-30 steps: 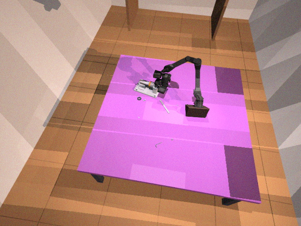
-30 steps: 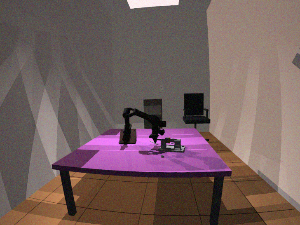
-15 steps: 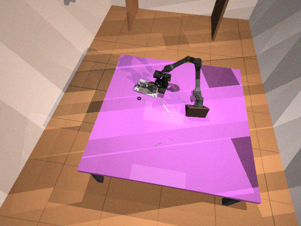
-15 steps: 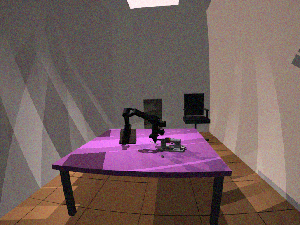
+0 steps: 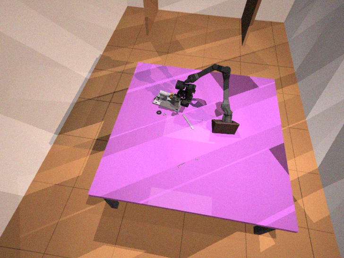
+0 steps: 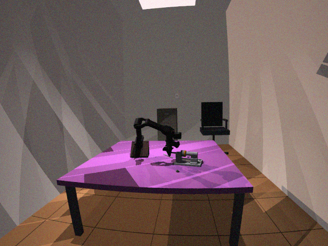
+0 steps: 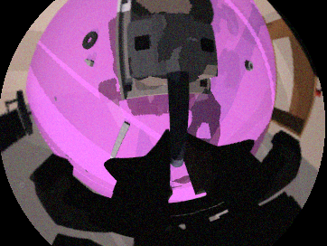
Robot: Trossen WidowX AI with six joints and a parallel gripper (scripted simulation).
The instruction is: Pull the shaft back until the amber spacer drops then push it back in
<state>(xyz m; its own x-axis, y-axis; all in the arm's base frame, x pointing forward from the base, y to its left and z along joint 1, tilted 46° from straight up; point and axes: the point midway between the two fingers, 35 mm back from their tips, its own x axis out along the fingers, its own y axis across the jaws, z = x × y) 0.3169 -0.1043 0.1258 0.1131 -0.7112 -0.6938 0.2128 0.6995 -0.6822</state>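
Right now the thin dark shaft is 70 mm ahead of my gripper tip, 30 mm above it and 20 mm to the right of it. Also, from my gripper tip: grey support block: 170 mm ahead, 40 mm to the right; metal strip: 140 mm to the left, 40 mm below, 30 mm behind; amber spacer: 140 mm ahead, 30 mm to the right, 30 mm above.
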